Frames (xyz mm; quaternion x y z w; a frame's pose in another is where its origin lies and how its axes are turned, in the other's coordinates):
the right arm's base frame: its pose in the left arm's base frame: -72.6 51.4 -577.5 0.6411 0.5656 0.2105 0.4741
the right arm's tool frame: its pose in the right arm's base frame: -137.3 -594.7 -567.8 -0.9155 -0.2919 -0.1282 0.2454
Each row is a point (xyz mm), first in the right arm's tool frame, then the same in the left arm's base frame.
Working: the right arm's tool frame: its pose in the left arm's base frame: -880.2 81.2 -781.8 -0.2878 -0.1101 0.3215 0.8954

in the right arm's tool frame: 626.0 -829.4 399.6
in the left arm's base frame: -126.6 138.5 35.6
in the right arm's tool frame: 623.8 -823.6 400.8
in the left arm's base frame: -131.7 141.2 33.2
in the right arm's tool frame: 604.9 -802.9 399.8
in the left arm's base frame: -156.5 141.7 20.0
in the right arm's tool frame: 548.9 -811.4 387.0
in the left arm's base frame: -190.3 94.9 13.9
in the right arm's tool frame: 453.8 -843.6 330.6
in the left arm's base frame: -225.4 -11.2 -14.0
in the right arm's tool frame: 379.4 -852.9 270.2
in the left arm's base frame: -254.7 -91.4 -58.4
